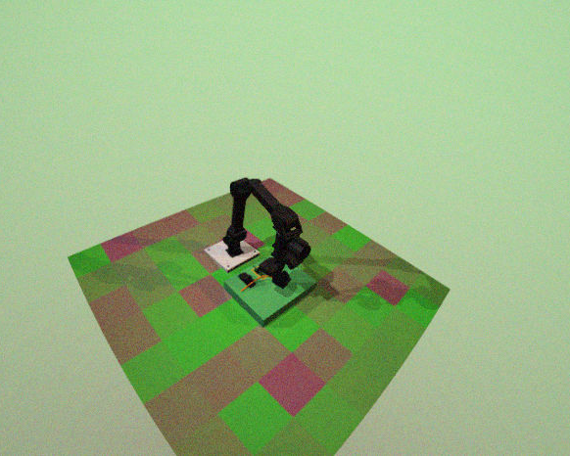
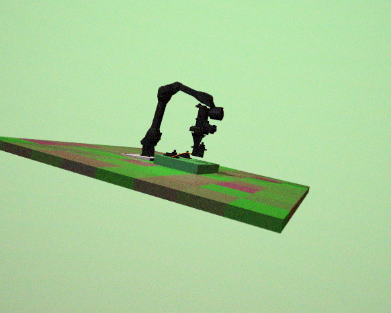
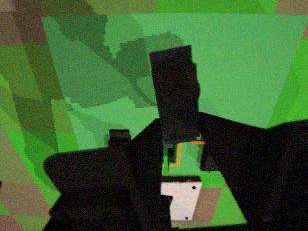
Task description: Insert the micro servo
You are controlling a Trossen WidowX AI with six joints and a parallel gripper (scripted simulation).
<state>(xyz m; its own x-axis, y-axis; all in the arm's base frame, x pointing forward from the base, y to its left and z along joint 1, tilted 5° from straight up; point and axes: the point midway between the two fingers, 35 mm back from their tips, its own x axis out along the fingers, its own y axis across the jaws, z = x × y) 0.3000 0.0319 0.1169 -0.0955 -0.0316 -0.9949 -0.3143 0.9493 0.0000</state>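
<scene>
My gripper tip is 10 cm above the green deck and 1 cm short of it.
</scene>
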